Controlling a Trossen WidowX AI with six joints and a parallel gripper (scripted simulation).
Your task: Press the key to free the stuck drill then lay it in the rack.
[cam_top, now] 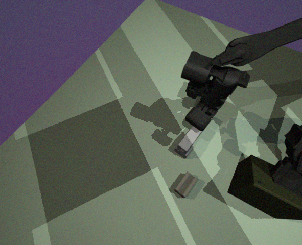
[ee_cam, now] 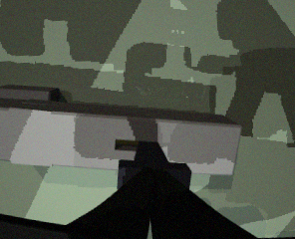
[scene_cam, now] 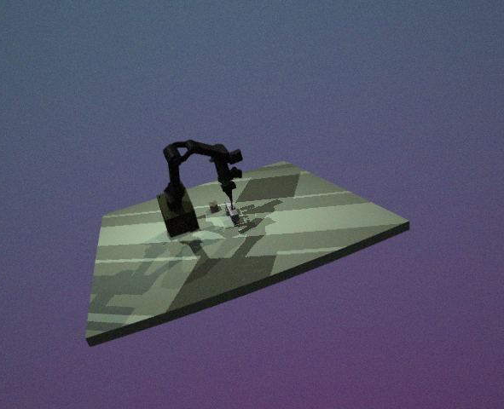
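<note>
The key is 3 cm below my gripper tip. The rest, counted from my gripper tip: long grey block 4 cm to the left, 8 cm below; then drill 6 cm to the left, 7 cm below; then rack 5 cm behind, 21 cm to the left, 10 cm below.
</note>
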